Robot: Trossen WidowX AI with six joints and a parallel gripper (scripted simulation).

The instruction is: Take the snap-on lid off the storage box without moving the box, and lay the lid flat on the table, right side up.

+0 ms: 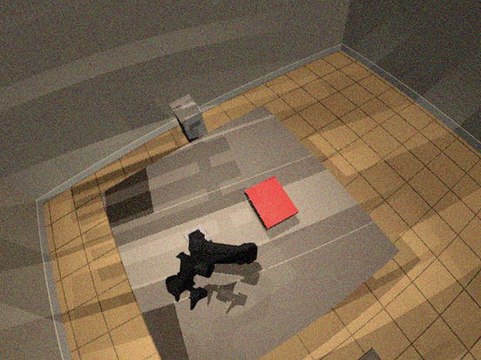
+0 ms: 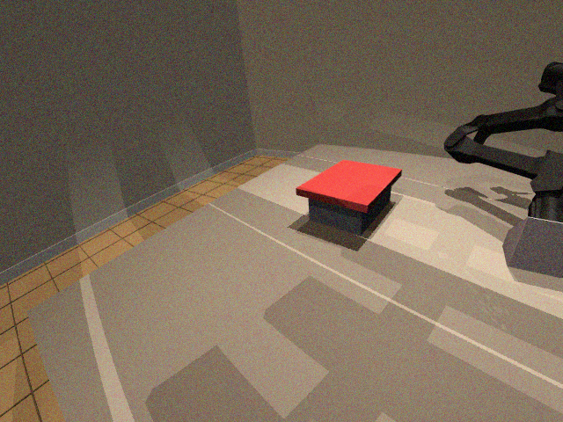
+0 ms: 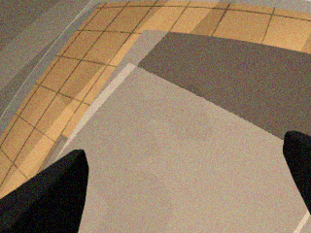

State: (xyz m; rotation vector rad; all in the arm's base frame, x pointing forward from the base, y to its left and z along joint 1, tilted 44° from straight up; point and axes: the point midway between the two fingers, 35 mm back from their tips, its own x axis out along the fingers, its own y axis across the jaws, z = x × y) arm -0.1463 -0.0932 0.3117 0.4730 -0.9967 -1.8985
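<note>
Now: the red lid 58 cm ahead of my gripper tip, 28 cm to the left of it and 15 cm below it. The rest, counted from my gripper tip: blue-grey box (58 cm ahead, 28 cm to the left, 19 cm below).
</note>
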